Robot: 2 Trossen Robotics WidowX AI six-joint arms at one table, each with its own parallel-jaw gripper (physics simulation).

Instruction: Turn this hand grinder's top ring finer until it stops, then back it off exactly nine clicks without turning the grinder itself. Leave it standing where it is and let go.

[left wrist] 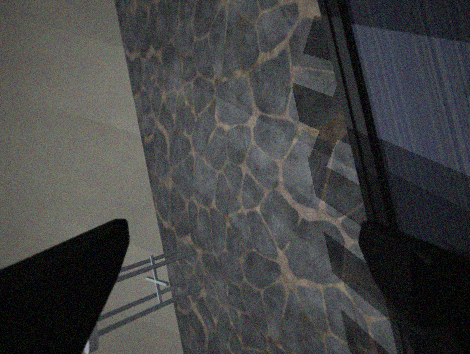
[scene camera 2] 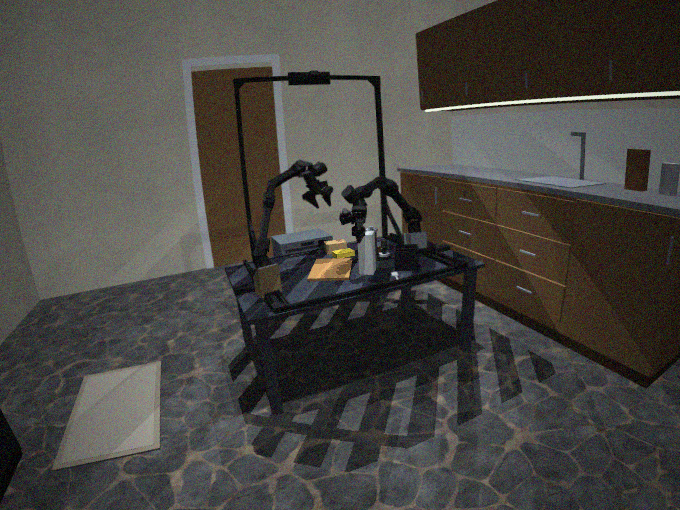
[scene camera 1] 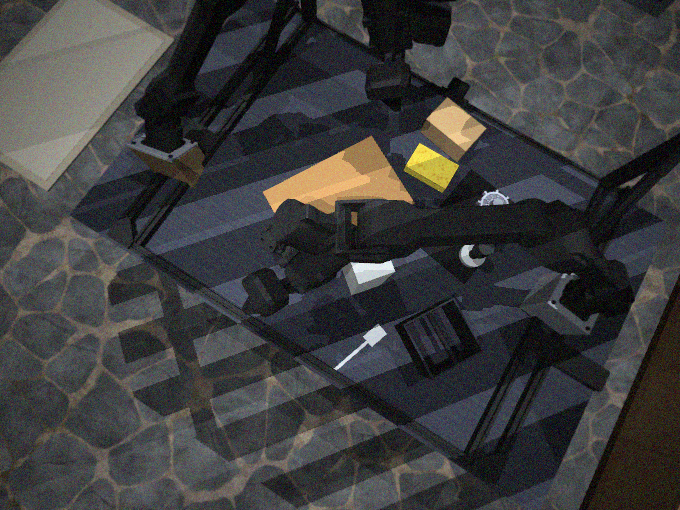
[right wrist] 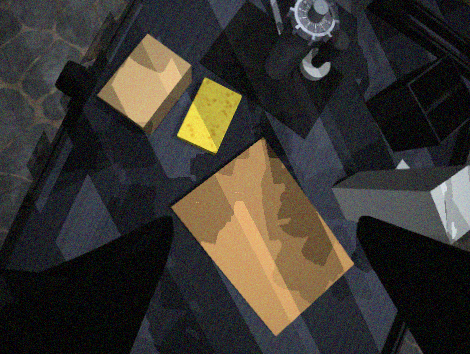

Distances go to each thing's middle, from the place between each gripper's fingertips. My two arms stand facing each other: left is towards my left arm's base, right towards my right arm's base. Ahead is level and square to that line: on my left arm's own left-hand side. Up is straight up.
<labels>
Right now my left hand is 14 cm to the right of the white box [scene camera 1: 360,277], 14 cm past it and 13 cm above it. Also, from my left hand: hand grinder [right wrist: 289,50] (35 cm behind, 34 cm to the left, 15 cm below); then orange mat [scene camera 1: 361,171] (29 cm behind, 23 cm below, 3 cm to the left); then black tray [scene camera 1: 439,338] (34 cm to the left, 18 cm below, 7 cm behind).
Now: the orange mat 30 cm below my right hand, 11 cm ahead of it and 5 cm to the right of it. Round my right hand: white box (27 cm ahead, 20 cm below, 6 cm to the left); hand grinder (26 cm to the left, 22 cm below, 6 cm ahead); cardboard box [scene camera 1: 453,130] (27 cm below, 15 cm behind, 14 cm to the left).
</labels>
